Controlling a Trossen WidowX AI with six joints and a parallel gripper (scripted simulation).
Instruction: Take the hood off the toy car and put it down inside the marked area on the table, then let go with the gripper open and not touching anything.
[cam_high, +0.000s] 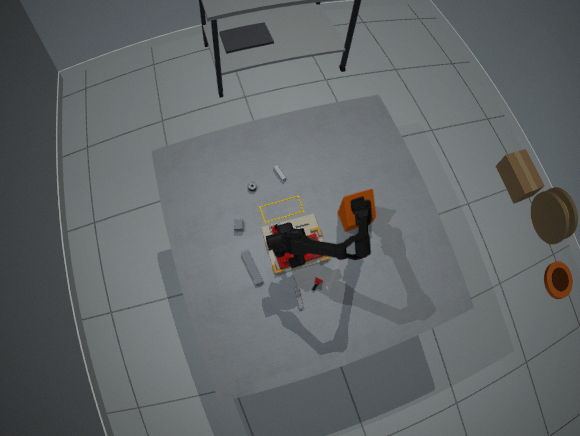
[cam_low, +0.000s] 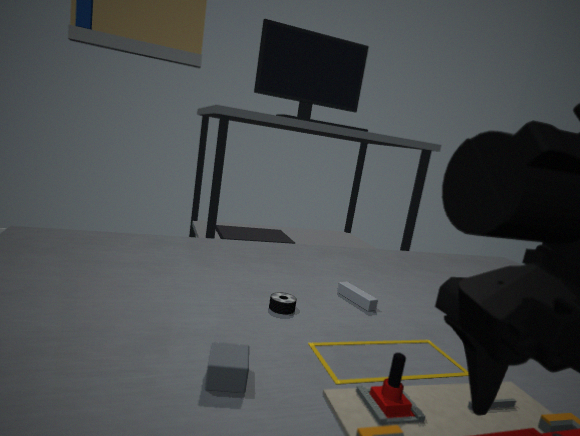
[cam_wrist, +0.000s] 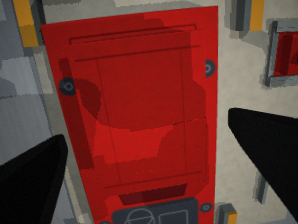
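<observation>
Right now the red hood is 2 cm below my gripper tip. From my gripper tip the other things lie so: black wheel (36 cm to the right, 5 cm below, 5 cm ahead); long grey bar (18 cm ahead, 5 cm below).
</observation>
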